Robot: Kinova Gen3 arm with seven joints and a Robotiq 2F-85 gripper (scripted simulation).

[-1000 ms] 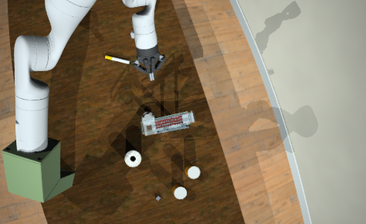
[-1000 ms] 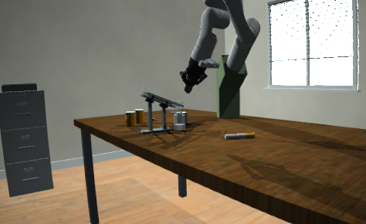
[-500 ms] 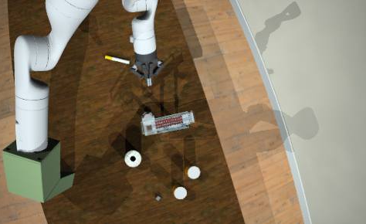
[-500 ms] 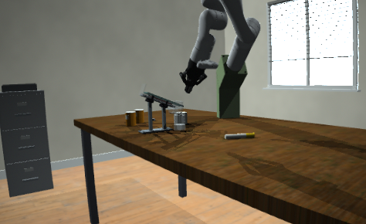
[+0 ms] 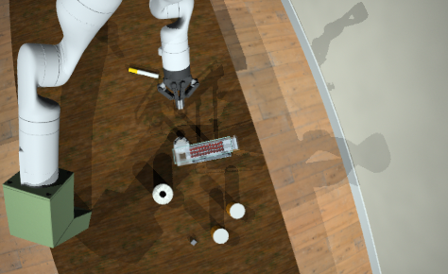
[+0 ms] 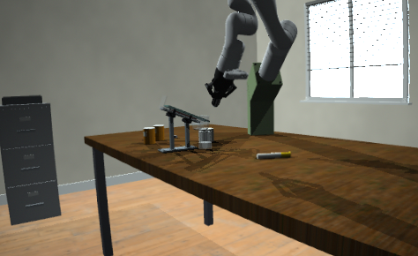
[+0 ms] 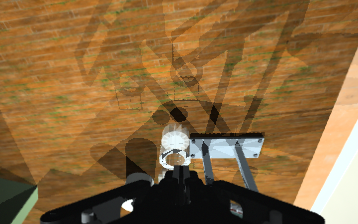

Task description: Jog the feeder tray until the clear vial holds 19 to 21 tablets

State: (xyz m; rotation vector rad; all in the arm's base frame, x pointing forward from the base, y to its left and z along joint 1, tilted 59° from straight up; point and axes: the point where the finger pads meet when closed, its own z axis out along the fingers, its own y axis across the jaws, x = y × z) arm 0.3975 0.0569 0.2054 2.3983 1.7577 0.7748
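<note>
Right now the clear vial is 12 cm to the right of my hand and 15 cm below it. The rest, counted from my hand: small grey cube (1 cm ahead, 48 cm to the right, 19 cm below); marker (14 cm behind, 19 cm to the left, 19 cm below).
</note>
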